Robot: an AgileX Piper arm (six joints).
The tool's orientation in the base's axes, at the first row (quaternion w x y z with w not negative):
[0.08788 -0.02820 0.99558 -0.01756]
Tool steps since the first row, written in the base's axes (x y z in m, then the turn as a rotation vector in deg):
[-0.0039 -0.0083 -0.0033 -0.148 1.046 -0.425]
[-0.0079 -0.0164 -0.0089 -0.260 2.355 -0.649]
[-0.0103 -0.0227 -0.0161 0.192 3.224 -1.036]
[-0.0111 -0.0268 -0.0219 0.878 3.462 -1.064]
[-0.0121 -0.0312 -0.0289 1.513 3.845 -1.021]
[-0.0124 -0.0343 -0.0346 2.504 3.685 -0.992]
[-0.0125 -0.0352 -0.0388 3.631 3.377 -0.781]
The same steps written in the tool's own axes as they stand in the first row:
[0.0049 -0.0079 0.0028 0.157 1.069 0.361]
[0.0103 -0.0156 0.0079 0.229 2.390 0.522]
[0.0143 -0.0215 0.0147 -0.199 3.248 0.956]
[0.0163 -0.0253 0.0204 -0.883 3.450 1.098]
[0.0188 -0.0293 0.0272 -1.537 3.797 1.155]
[0.0202 -0.0322 0.0329 -2.507 3.584 1.306]
[0.0211 -0.0329 0.0370 -3.633 3.208 1.306]

